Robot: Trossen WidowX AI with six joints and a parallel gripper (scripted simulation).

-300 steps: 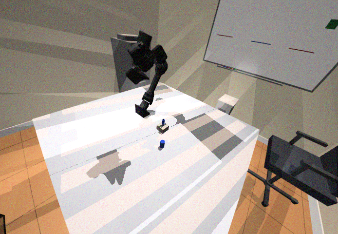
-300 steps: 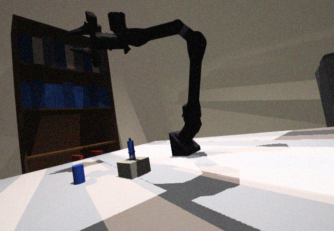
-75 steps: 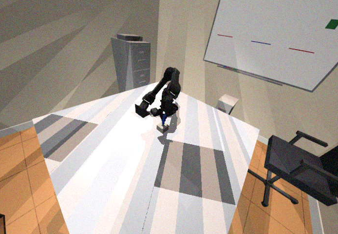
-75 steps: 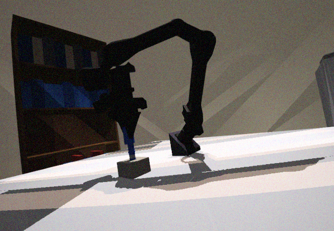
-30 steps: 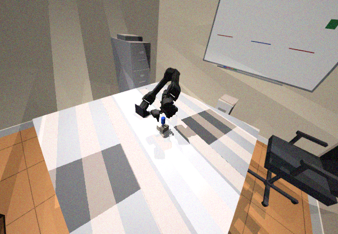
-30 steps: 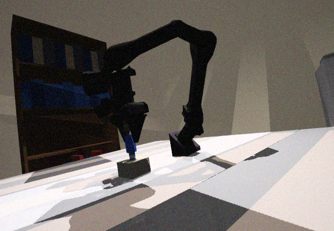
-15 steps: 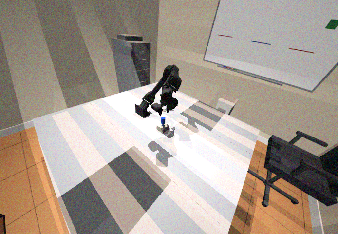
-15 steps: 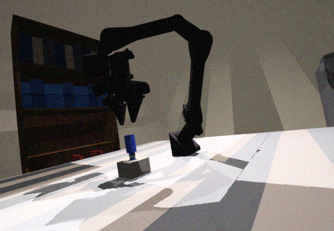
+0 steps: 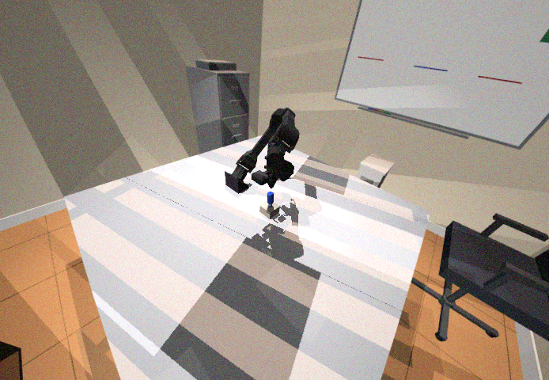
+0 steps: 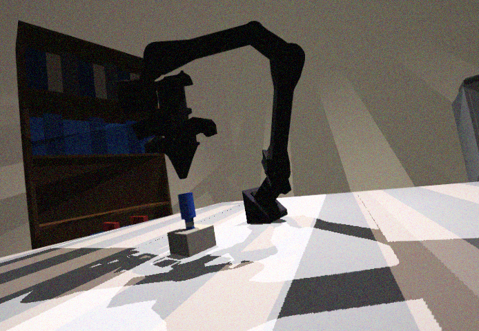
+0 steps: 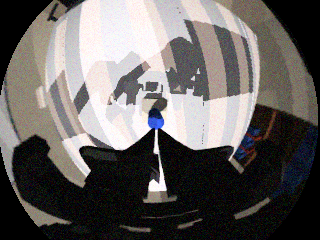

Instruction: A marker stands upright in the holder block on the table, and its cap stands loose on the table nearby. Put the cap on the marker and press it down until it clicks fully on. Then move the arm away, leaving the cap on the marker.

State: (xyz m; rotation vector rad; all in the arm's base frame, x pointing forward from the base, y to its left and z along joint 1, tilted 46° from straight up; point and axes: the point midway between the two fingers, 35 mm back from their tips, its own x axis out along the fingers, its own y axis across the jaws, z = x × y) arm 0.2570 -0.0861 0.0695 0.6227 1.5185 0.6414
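Right now my gripper tip is 6 cm above the blue cap. Also, from my gripper tip: holder block 12 cm below.
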